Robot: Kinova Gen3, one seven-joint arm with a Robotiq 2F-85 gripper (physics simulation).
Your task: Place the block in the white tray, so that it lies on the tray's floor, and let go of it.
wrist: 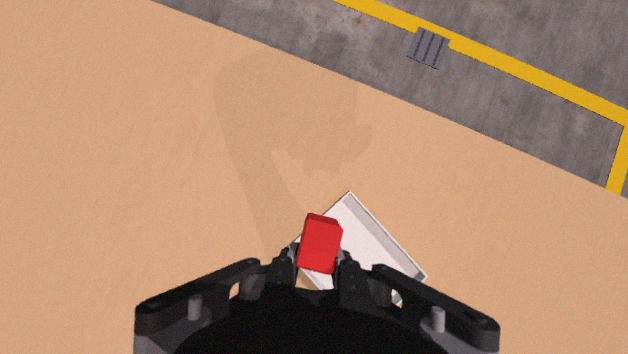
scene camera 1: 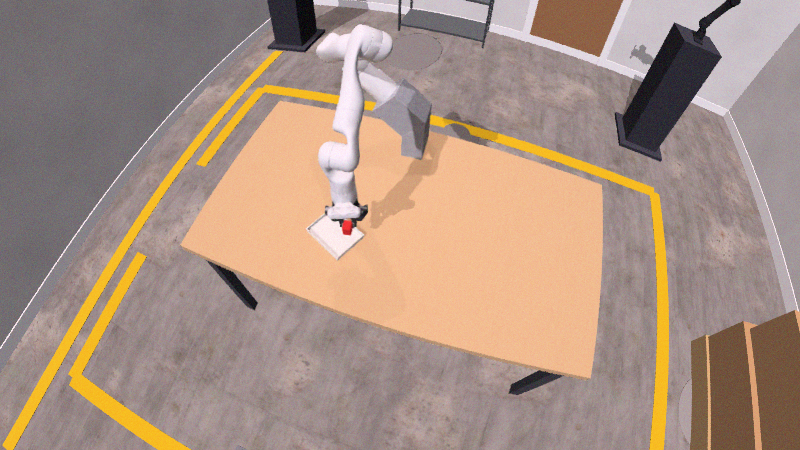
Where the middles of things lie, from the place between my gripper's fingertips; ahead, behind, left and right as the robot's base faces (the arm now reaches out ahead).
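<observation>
There's a red block (wrist: pixel 321 236) that sits 20 mm ahead of my hand and 20 mm above it. As for the white tray (scene camera 1: pixel 328 234), my gripper is 80 mm to the left of it, 30 mm past it and 130 mm above it.
</observation>
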